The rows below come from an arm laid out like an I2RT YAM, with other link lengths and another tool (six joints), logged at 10 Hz.
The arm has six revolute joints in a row. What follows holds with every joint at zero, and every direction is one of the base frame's. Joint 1 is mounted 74.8 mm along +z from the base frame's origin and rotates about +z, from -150 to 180 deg. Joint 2 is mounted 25 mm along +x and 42.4 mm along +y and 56.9 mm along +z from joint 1 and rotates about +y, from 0 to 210 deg. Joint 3 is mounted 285.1 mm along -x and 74.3 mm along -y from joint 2 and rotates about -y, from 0 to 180 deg. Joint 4 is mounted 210.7 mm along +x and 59.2 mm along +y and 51.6 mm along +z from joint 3 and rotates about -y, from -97 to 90 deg. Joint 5 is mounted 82.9 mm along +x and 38 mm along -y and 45.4 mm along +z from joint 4 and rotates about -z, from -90 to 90 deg. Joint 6 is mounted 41.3 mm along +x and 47 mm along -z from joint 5 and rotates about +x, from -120 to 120 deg. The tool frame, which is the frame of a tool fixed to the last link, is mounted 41 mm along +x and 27 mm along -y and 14 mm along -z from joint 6; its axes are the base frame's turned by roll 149.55, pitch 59.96 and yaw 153.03 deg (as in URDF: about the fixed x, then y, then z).
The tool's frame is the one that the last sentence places.
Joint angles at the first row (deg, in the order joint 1, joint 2, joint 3, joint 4, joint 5, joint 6):
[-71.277 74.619 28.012 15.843 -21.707 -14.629]
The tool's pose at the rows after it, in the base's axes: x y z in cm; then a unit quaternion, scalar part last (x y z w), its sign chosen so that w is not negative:
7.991 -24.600 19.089 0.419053 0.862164 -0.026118 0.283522
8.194 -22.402 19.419 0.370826 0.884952 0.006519 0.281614
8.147 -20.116 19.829 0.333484 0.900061 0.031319 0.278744
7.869 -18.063 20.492 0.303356 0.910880 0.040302 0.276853
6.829 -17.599 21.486 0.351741 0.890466 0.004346 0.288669
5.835 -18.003 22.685 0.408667 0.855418 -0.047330 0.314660
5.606 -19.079 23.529 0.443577 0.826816 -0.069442 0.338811
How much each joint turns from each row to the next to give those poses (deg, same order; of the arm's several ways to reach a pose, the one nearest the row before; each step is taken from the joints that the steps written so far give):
[0.042 -3.002 -0.065 -7.261 -3.058 -3.417]
[-0.045 -5.029 0.215 -8.568 -6.211 -3.758]
[0.111 -5.380 0.401 -8.809 -4.408 -3.245]
[-0.016 -5.450 0.857 -8.313 -2.771 -3.306]
[-0.090 -5.390 -0.695 0.799 5.494 5.095]
[-0.005 -3.524 -1.190 5.291 7.305 5.920]
[0.002 1.048 -0.251 5.957 3.994 4.425]

